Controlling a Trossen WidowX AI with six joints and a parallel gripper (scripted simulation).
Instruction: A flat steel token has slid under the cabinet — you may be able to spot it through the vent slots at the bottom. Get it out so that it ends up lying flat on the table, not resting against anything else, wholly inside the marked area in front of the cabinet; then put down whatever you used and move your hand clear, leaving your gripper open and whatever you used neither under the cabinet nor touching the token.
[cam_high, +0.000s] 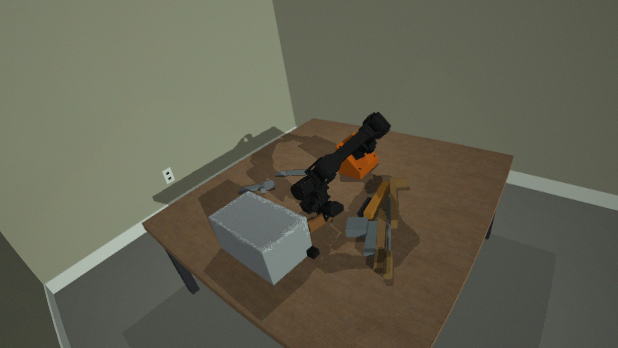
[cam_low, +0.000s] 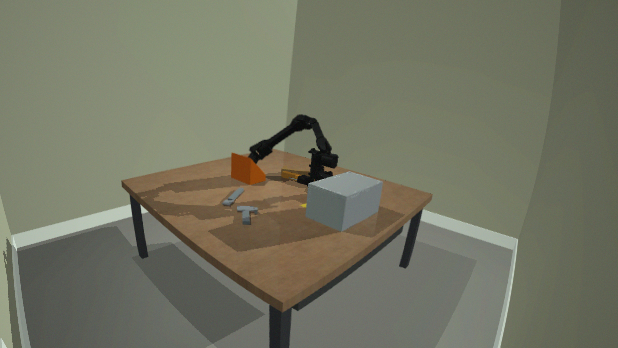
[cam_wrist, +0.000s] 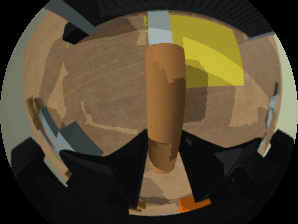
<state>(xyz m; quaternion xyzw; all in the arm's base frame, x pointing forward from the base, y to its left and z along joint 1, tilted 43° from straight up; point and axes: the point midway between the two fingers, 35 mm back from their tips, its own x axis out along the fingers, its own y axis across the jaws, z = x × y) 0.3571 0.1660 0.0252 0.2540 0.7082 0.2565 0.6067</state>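
Now: the orange bar 210 mm behind my gripper tip, 100 mm to the left of it and 10 mm above it. From my gripper tip the other things lie so: grey block: 30 mm behind, 140 mm to the left, 10 mm above; then wooden stick: 50 mm behind, 230 mm to the left; then grey t-piece: 10 mm ahead, 420 mm to the right.
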